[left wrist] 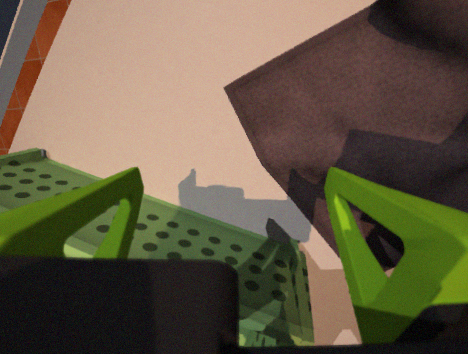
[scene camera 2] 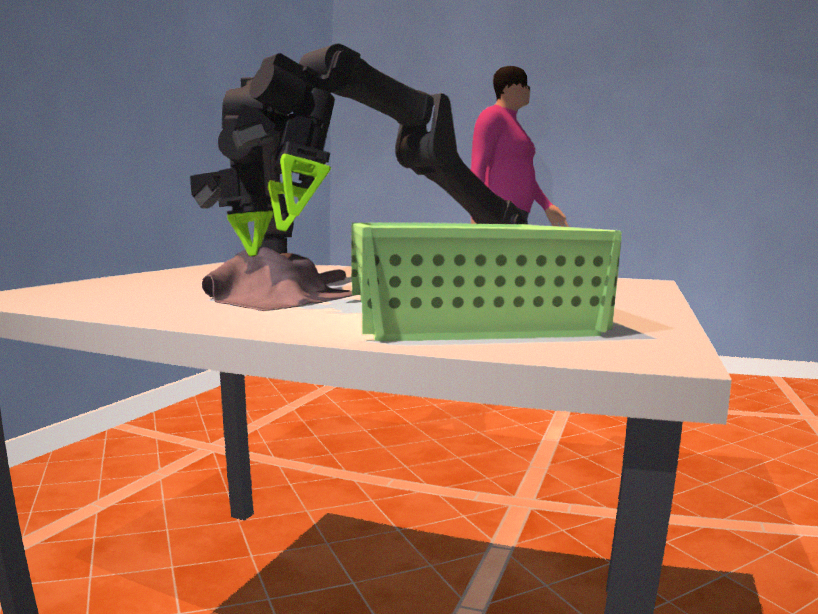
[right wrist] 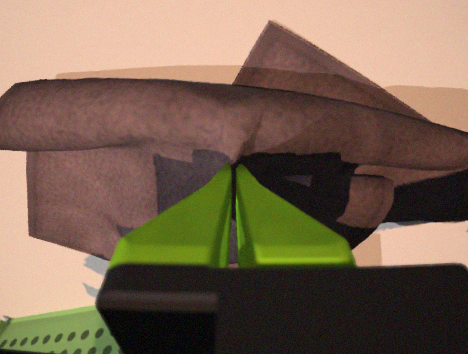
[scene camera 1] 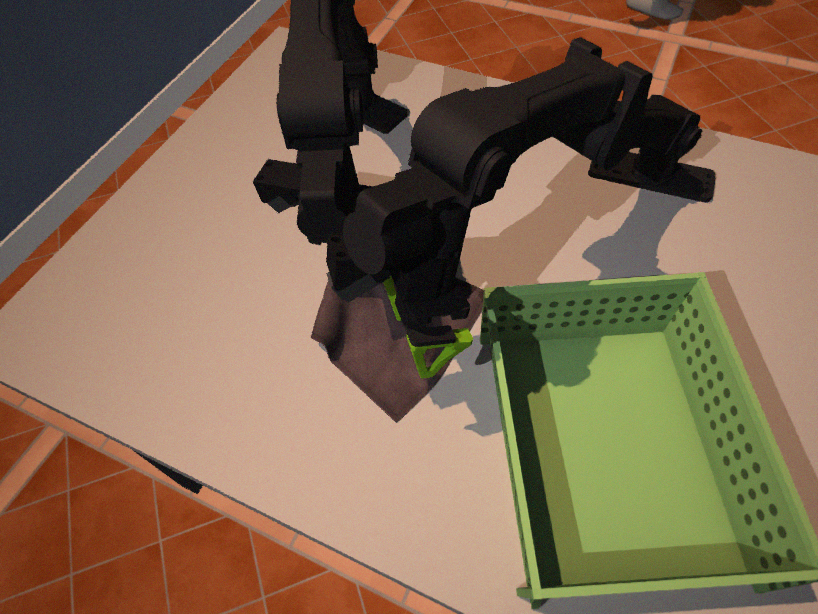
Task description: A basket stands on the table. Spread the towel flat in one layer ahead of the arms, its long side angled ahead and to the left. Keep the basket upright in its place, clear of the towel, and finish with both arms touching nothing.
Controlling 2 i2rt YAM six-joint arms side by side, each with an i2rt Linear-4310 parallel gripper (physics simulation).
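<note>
The brown towel is bunched up, with a raised fold across it and flat corners showing around the fold. My right gripper is shut on the raised fold; its fingers are hidden behind the arms in scene camera 1. My left gripper is open and empty, above the towel's side toward the basket. The green basket stands upright to the right of the towel in scene camera 1. One towel corner lies close to its rear left corner.
The two black arms cross closely above the towel, and the left forearm hides part of it in scene camera 1. The table's front edge runs below the towel in scene camera 1. A person in pink stands behind the table.
</note>
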